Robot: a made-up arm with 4 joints.
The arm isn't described. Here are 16 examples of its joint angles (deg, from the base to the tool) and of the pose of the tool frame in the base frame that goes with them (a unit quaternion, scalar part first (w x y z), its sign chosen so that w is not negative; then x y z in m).
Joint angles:
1: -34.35 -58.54 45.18 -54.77
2: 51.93 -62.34 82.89 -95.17
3: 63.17 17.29 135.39 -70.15
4: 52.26 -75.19 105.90 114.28
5: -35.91 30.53 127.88 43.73
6: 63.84 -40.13 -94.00 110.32
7: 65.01 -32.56 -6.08 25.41
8: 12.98 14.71 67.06 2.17
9: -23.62 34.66 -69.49 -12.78
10: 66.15 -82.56 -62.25 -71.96
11: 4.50 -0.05 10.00 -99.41
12: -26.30 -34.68 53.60 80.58
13: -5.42 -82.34 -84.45 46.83
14: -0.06 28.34 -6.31 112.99
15: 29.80 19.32 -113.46 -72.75
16: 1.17 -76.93 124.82 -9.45
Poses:
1: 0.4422 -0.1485 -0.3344 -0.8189 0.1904 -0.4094 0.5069
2: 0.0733 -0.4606 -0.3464 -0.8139 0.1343 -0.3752 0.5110
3: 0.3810 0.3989 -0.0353 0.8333 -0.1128 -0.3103 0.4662
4: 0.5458 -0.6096 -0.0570 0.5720 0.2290 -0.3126 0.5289
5: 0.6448 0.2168 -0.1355 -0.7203 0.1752 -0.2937 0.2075
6: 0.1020 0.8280 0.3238 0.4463 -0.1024 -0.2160 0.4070
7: 0.8513 -0.2474 0.3452 0.3080 0.0859 -0.3611 0.2225
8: 0.7896 -0.1078 -0.0022 -0.6041 0.1465 -0.4123 0.2472
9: 0.7614 0.2803 -0.4295 0.3966 0.2041 -0.0264 0.4715
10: 0.3526 -0.8199 0.2701 0.3610 0.0414 -0.3914 0.3420
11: 0.5578 -0.2595 0.2487 -0.7481 0.2103 -0.2923 0.2949
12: 0.7566 -0.2579 -0.5842 0.1402 0.2865 -0.3738 0.4857
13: 0.5764 -0.1243 0.3588 0.7236 0.1221 -0.2830 0.2256
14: 0.4245 0.3779 -0.5959 0.5673 0.2650 -0.1296 0.3803
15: 0.9367 -0.0580 0.1018 0.3300 0.0333 -0.1037 0.3235
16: 0.1689 -0.3189 -0.5984 -0.7153 0.0027 -0.3739 0.5641
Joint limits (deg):
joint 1: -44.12..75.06
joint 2: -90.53..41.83
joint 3: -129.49..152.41
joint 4: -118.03..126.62
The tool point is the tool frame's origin. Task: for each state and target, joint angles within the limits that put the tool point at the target. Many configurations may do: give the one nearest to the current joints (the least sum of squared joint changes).
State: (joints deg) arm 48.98 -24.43 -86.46 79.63
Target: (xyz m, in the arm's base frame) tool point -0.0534 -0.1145 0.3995
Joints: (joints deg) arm 54.33 3.19 -97.90 100.89
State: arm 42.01 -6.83 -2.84 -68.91
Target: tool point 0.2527 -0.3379 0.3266
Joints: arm 4.07 -26.24 3.02 -60.87
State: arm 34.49 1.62 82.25 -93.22
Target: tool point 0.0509 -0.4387 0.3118
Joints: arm 36.56 4.45 65.37 -40.87
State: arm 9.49 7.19 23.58 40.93
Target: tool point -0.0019 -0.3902 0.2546
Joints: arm 75.06 33.54 47.34 75.60
